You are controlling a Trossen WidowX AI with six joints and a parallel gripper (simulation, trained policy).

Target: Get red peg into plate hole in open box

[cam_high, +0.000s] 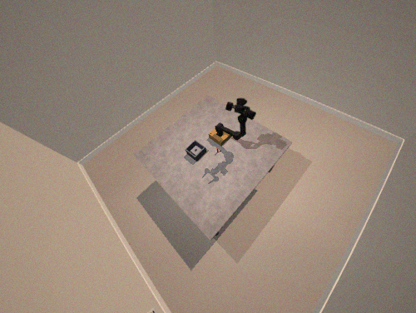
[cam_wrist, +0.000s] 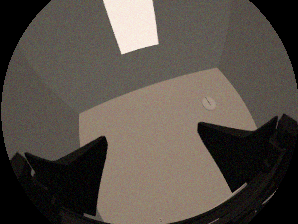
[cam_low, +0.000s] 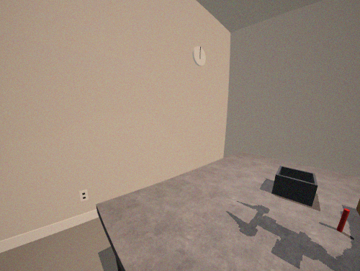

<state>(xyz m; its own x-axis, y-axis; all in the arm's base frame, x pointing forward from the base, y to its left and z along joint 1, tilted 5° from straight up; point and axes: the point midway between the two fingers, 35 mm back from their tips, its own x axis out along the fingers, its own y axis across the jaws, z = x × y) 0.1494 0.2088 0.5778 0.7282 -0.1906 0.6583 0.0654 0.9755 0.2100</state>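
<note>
Now: gripper tip 5 cm short of the red peg, 14 cm to the left of it and 63 cm above it. Also, from my gripper tip: light plate (18 cm ahead, 34 cm to the right, 63 cm below); dark box (18 cm ahead, 34 cm to the right, 65 cm below).
</note>
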